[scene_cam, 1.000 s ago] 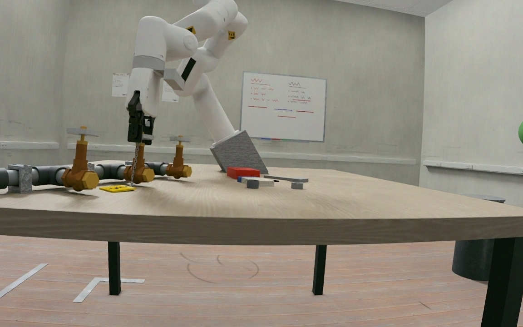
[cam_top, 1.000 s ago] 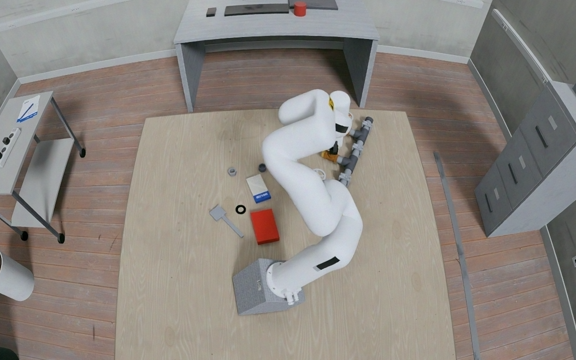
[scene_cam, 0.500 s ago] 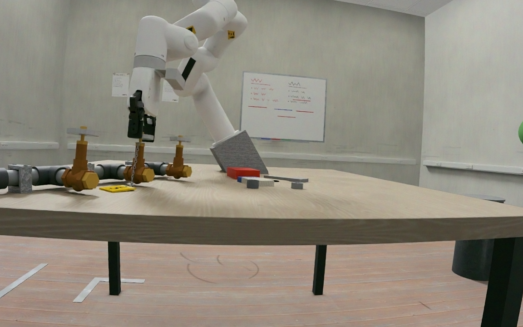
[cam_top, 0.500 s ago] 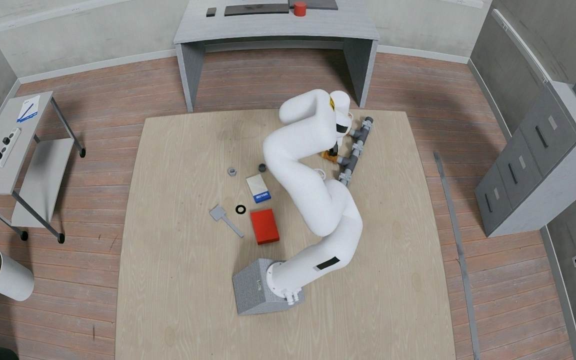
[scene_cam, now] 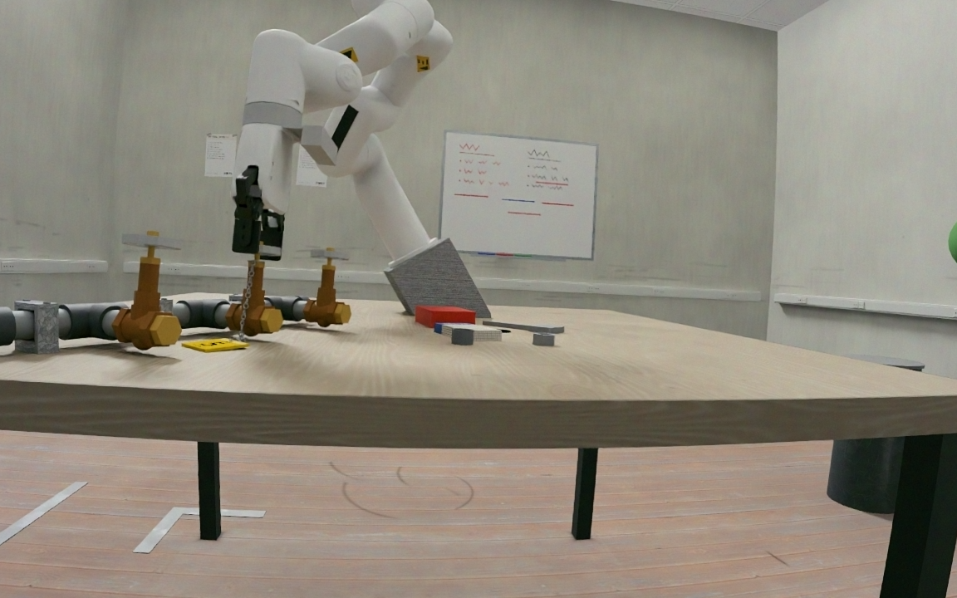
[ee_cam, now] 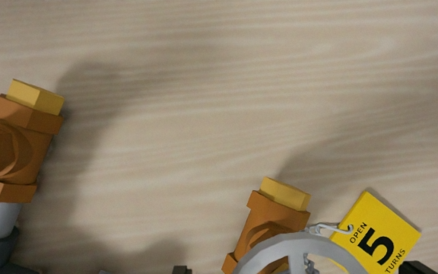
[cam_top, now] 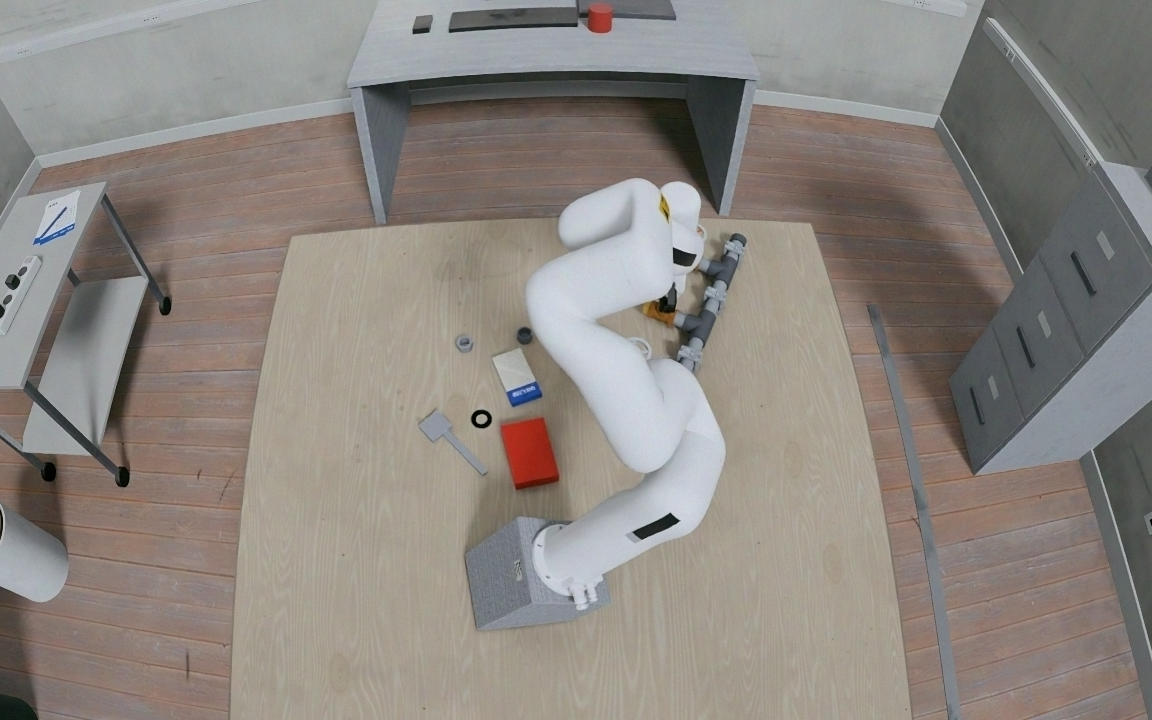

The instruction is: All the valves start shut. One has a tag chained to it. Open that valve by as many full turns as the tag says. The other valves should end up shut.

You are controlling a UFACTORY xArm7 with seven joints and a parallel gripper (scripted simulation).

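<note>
Now: hand 110 mm above the yellow tag, 80 mm short of it and 30 mm to the left of it. Also, from my hand: blue-and-white box 310 mm to the left, 110 mm below, 70 mm behind; red block 320 mm to the left, 240 mm behind, 100 mm below; grey nut 400 mm to the left, 110 mm below, 30 mm ahead.
</note>
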